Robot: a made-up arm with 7 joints.
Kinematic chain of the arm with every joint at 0, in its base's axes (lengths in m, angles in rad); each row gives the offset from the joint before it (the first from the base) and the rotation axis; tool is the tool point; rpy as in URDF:
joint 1: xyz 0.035 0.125 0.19 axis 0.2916 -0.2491 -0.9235
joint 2: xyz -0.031 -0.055 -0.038 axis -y
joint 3: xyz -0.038 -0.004 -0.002 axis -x
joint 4: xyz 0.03 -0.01 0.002 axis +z
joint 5: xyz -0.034 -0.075 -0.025 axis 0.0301 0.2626 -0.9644
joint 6: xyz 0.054 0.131 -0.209 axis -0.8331 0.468 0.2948
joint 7: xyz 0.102 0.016 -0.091 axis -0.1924 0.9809 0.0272
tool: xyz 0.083 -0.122 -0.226 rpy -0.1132 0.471 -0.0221
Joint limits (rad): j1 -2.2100..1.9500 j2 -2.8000..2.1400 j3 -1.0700..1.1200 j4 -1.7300..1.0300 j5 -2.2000..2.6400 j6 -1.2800..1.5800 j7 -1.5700..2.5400
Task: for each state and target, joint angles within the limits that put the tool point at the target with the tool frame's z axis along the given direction. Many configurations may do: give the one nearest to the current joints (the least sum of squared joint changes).
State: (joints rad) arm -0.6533 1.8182 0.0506 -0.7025 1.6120 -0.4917 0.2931
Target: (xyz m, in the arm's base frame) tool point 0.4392 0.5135 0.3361 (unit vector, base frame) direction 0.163 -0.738 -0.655
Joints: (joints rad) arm -0.6670 2.1400 -0.6118 -0.7412 1.1872 -0.8889 0.1395
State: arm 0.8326 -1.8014 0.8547 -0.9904 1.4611 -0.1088 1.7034
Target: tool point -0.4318 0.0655 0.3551 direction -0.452 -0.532 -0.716
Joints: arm 0.9955 -2.2976 0.7120 -0.7819 0.7841 0.0649 1.1474
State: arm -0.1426 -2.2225 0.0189 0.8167 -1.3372 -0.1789 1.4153
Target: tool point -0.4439 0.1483 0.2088 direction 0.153 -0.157 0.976
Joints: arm 0.1809 -1.6606 0.2616 1.0300 -2.0135 -0.0662 1.1351
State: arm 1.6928 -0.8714 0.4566 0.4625 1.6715 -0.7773 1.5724
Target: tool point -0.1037 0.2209 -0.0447 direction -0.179 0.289 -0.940
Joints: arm 1.2211 -0.2192 0.3312 0.7644 1.9710 0.0659 2.2766
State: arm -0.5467 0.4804 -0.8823 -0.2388 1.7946 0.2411 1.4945
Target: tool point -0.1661 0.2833 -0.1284 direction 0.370 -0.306 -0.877
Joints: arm -0.7675 0.9445 -0.5998 -0.2186 2.3373 0.4712 0.8207
